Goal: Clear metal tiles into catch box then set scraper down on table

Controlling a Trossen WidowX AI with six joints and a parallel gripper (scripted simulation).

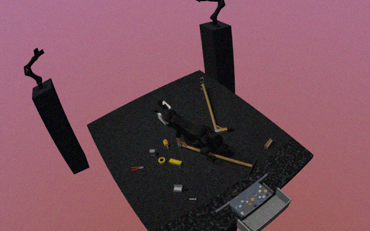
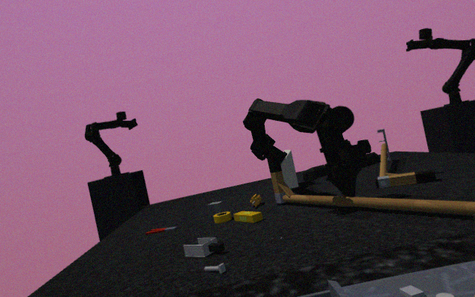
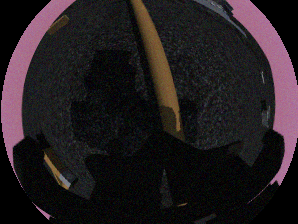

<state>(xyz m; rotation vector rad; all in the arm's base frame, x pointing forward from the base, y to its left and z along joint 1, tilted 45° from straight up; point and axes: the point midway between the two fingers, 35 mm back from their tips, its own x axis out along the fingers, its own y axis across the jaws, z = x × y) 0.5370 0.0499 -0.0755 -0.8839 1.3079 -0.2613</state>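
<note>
Now: gripper tip 5 cm below the long scraper, 3 cm short of it and 1 cm to the left of it. From my gripper tip the other things lie so: yellow tape ring (33 cm to the right, 16 cm behind); yellow block (26 cm to the right, 9 cm behind); yellow-handled screwdriver (29 cm behind, 23 cm to the right).
</note>
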